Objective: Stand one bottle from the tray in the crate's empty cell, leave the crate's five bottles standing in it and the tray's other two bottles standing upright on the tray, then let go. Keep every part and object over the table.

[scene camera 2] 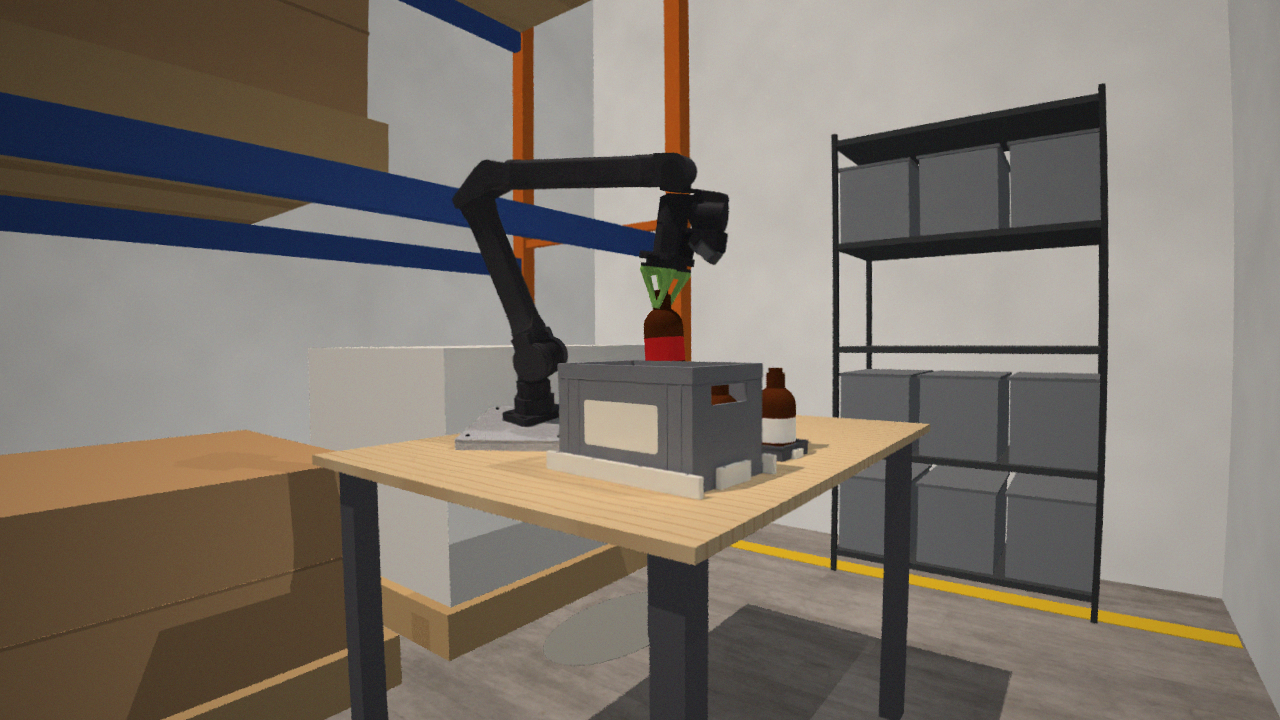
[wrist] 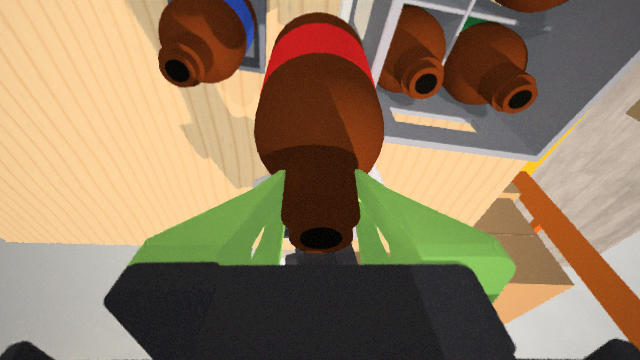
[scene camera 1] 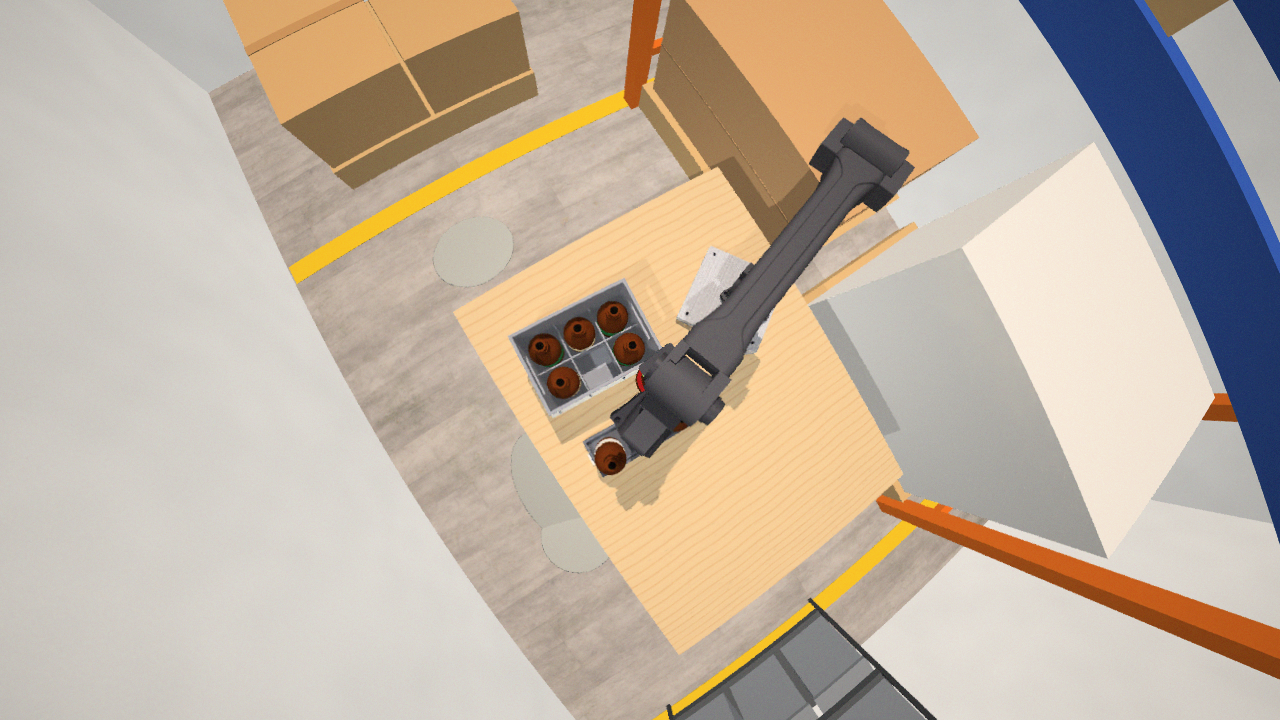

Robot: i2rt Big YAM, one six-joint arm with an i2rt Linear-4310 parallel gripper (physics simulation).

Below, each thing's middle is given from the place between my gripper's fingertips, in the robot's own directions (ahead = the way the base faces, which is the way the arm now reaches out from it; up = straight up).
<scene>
I see the red-banded brown bottle (scene camera 2: 663,328) 10 mm ahead of my hand and 40 mm below it. Also, from my hand: white-banded bottle (scene camera 2: 778,404): 170 mm ahead, 120 mm to the left, 190 mm below.
</scene>
